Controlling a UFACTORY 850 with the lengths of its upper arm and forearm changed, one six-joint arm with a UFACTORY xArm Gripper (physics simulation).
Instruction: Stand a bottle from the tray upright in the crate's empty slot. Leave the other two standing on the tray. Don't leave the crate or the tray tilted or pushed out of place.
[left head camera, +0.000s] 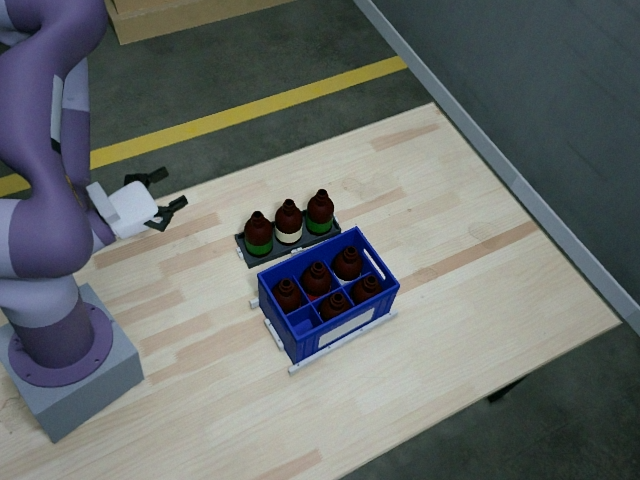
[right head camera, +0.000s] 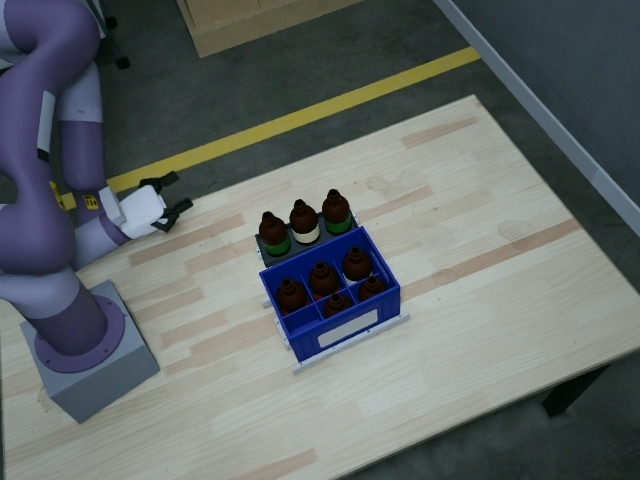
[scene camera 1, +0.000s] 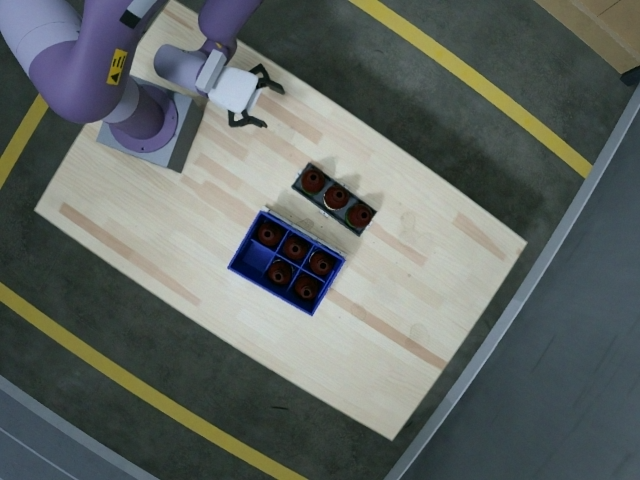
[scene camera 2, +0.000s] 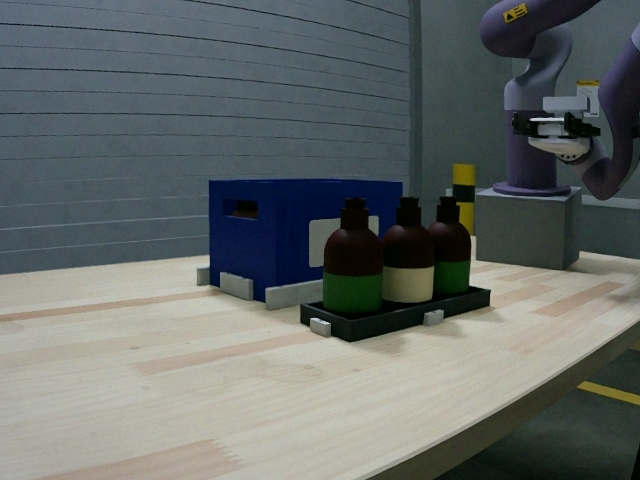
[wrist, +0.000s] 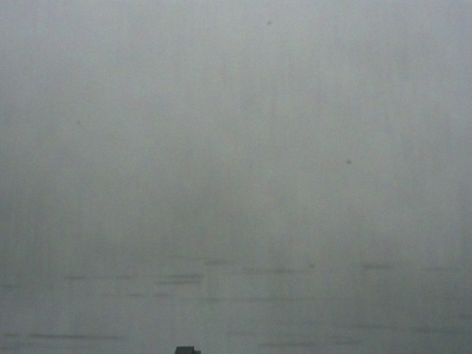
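Observation:
Three brown bottles stand upright in a row on the dark tray (left head camera: 251, 262) (scene camera 2: 392, 321): a green-labelled one (left head camera: 258, 235) (right head camera: 274, 235) (scene camera 1: 312, 180) at the end nearer the robot base, a cream-labelled one (left head camera: 288, 223) (right head camera: 304, 223) (scene camera 2: 408, 253) in the middle, and another green-labelled one (left head camera: 320, 212) (right head camera: 336, 212) (scene camera 2: 353, 263) at the far end. The blue crate (left head camera: 343, 330) (right head camera: 343, 330) (scene camera 2: 242, 242) stands level beside the tray. Its empty slot (left head camera: 305, 324) (scene camera 1: 254, 256) is a corner one, on the side away from the tray and nearer the base. My gripper (left head camera: 176, 186) (right head camera: 185, 190) (scene camera 1: 275, 107) is open and empty, raised well away from the bottles.
Several brown bottles fill the crate's other slots. Pale stop blocks (left head camera: 343, 343) (scene camera 2: 292, 294) are fixed around the crate, and small ones (scene camera 2: 433, 317) touch the tray. The grey robot pedestal (left head camera: 93, 397) (scene camera 2: 527, 227) stands on the table. The wrist view shows a grey wall.

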